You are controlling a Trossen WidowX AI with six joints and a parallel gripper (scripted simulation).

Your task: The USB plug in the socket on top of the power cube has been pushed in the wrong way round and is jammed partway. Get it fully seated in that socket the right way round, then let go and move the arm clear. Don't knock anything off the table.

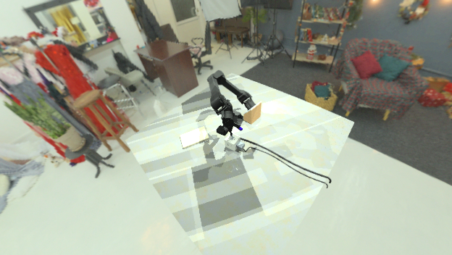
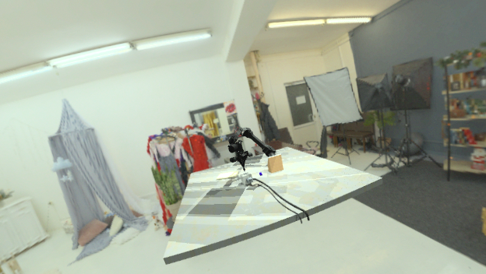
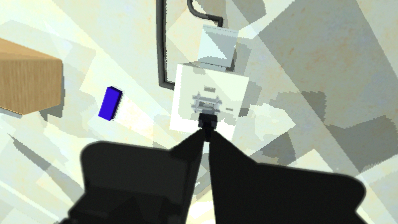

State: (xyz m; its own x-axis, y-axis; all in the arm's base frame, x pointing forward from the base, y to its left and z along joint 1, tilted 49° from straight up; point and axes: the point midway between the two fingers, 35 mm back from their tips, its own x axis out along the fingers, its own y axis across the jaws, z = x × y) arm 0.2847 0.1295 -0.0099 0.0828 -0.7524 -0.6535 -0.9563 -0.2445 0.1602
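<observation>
My gripper tip is now 2 cm above the black USB plug. Also, from my gripper tip: blue object: 14 cm behind, 13 cm below, 8 cm to the right; then flat pale pad: 25 cm to the right, 16 cm ahead, 13 cm below.
</observation>
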